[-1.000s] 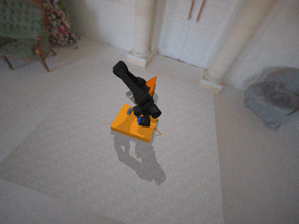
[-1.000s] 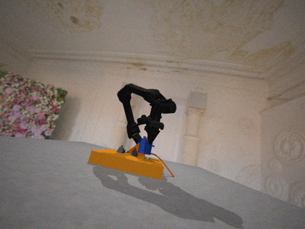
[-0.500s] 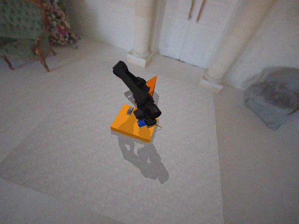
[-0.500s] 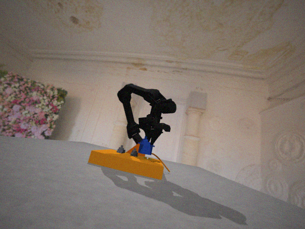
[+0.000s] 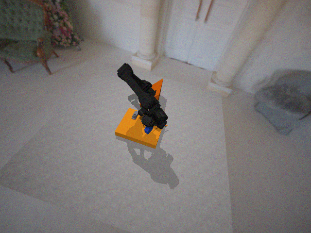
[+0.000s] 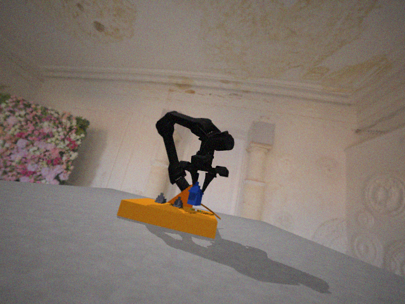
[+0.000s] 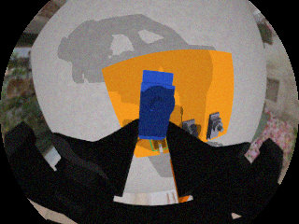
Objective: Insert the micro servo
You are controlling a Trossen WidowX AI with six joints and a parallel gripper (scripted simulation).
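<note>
Now: the orange deck 7 cm to the right of my gripper tip and 10 cm below it.
</note>
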